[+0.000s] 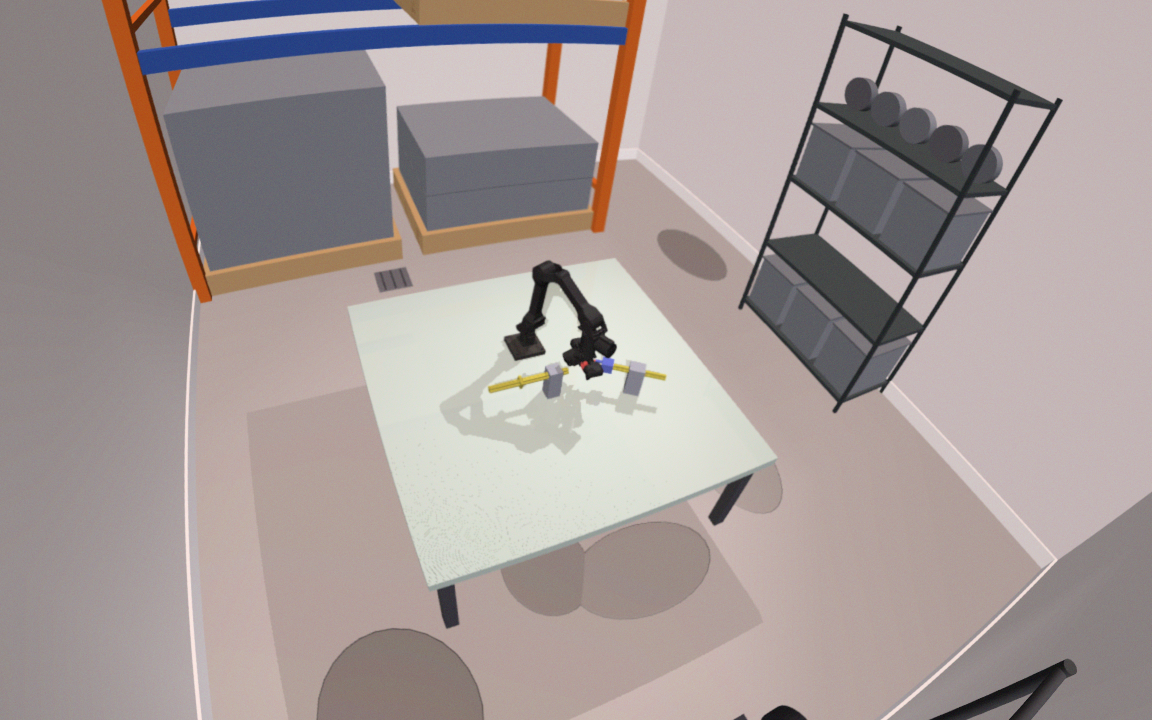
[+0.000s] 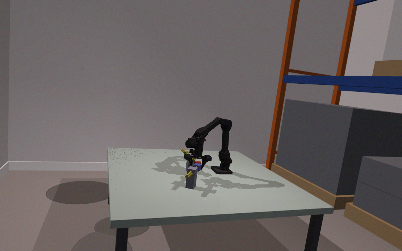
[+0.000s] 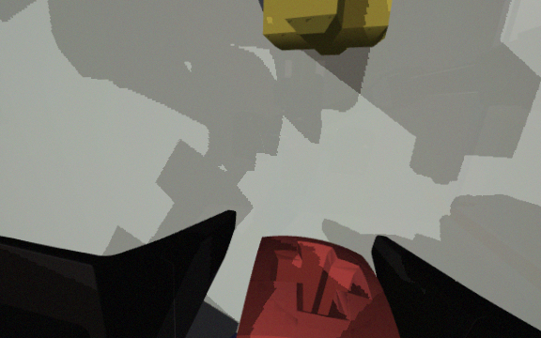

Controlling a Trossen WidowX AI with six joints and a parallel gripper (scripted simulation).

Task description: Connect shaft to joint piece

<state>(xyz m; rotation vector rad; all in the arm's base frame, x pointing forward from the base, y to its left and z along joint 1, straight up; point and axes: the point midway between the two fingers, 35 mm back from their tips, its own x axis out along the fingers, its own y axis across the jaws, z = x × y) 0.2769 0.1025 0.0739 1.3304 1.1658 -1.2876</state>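
My gripper tip is 10 mm to the right of the red joint piece and 40 mm below it.
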